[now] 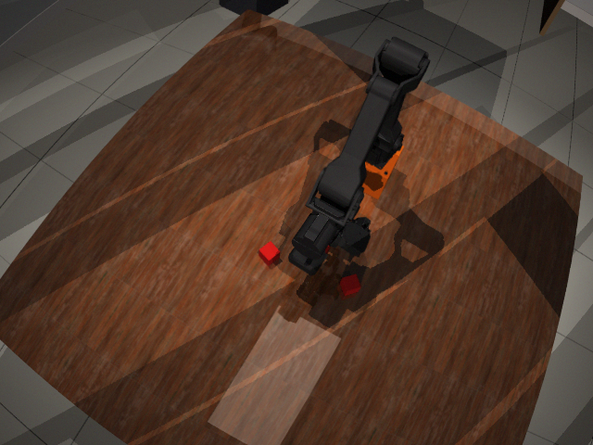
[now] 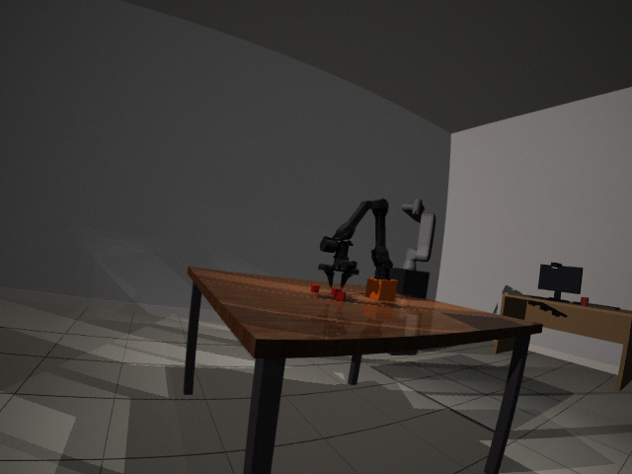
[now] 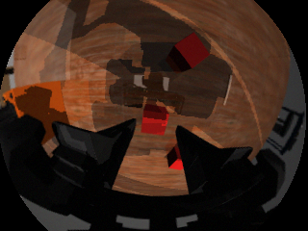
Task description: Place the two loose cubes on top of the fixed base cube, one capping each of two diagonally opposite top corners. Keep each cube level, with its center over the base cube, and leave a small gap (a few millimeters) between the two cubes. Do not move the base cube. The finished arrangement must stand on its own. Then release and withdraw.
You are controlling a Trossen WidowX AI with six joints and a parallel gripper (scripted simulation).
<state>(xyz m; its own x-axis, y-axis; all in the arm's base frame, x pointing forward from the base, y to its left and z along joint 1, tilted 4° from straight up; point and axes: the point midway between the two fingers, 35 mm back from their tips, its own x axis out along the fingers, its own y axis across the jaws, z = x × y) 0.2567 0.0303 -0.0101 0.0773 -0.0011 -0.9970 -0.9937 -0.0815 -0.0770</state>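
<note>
Right now my gripper tip is 20 mm above the red cube.
</note>
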